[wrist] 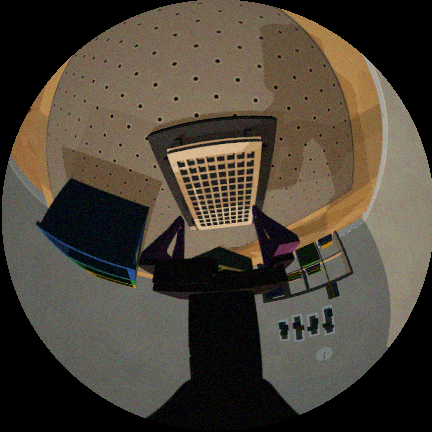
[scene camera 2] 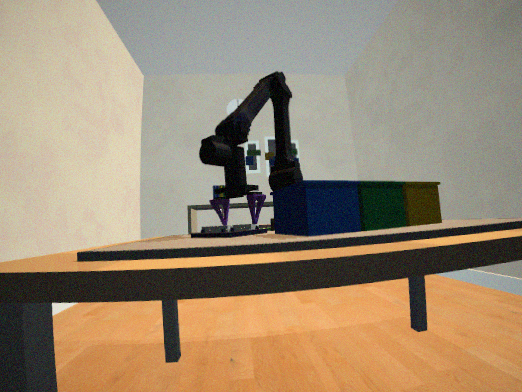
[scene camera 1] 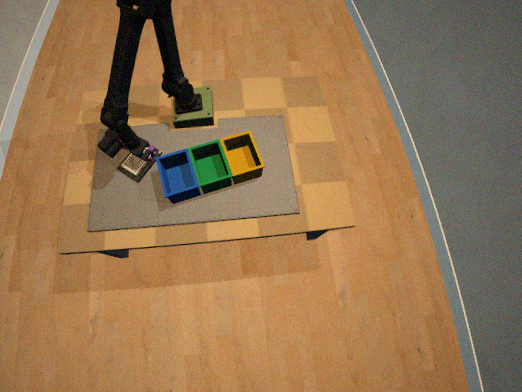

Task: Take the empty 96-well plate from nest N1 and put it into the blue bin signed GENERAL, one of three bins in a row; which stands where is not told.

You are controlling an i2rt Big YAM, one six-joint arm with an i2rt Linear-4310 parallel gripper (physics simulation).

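Frame: origin at the arm's base, x ahead, y down, z left, level; millimetres.
Where they show: gripper, fingertip midpoint: (wrist: 216,213) (scene camera 2: 239,224) (scene camera 1: 143,154); arm's base, link origin: (scene camera 1: 188,104).
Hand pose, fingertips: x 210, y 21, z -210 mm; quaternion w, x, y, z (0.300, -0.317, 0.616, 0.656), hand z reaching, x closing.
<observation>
Each offset is from my fingertips to the centre of the thing. Level surfaces: height alone.
The pale 96-well plate {dx +15, dy +7, dz -24 mm} (scene camera 1: 134,164) (wrist: 218,185) lies flat in the dark nest {dx +15, dy +15, dz -24 mm} (scene camera 1: 139,177) (wrist: 215,127) at the left of the mat. My gripper (scene camera 2: 240,224) (wrist: 216,213) is open, with its two purple fingers pointing down. In the wrist view the fingertips stand at either side of the plate's near end. In scene camera 2 they are low, about at the nest's height; whether they touch the plate cannot be told. The blue bin (scene camera 1: 179,174) (scene camera 2: 320,207) (wrist: 95,220) stands close beside the nest, at the left end of the bin row. Its sign cannot be read.
The green bin (scene camera 1: 211,165) (scene camera 2: 382,205) stands against the blue bin, and the yellow bin (scene camera 1: 242,155) (scene camera 2: 422,204) is at the far end. The bins stand on the grey mat {dy +26 mm} (scene camera 1: 250,202). The arm's green base block (scene camera 1: 200,118) stands behind the bins.
</observation>
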